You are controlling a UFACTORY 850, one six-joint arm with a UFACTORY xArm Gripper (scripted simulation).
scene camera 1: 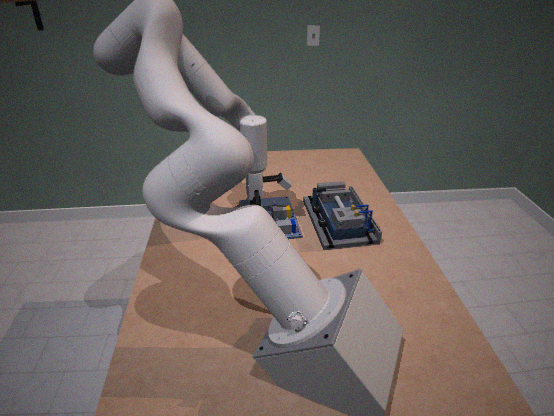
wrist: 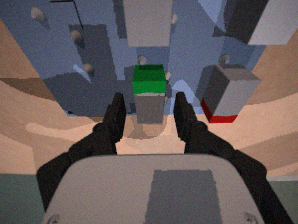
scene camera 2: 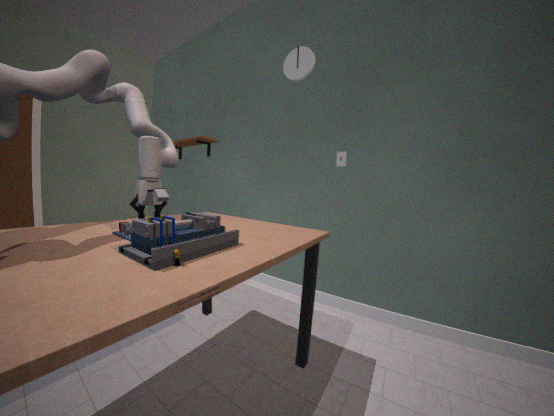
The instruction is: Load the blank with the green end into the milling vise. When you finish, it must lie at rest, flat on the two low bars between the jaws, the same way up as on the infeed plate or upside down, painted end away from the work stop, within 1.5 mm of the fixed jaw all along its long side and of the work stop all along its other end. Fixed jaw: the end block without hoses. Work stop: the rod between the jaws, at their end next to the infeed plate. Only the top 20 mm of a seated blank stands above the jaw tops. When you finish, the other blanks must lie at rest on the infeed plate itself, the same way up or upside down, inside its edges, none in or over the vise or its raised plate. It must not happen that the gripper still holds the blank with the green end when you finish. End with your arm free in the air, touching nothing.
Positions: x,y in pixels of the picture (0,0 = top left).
Scene:
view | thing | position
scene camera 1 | gripper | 255,211
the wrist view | gripper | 149,102
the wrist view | green-ended blank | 149,82
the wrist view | red-ended blank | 230,86
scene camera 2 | gripper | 149,222

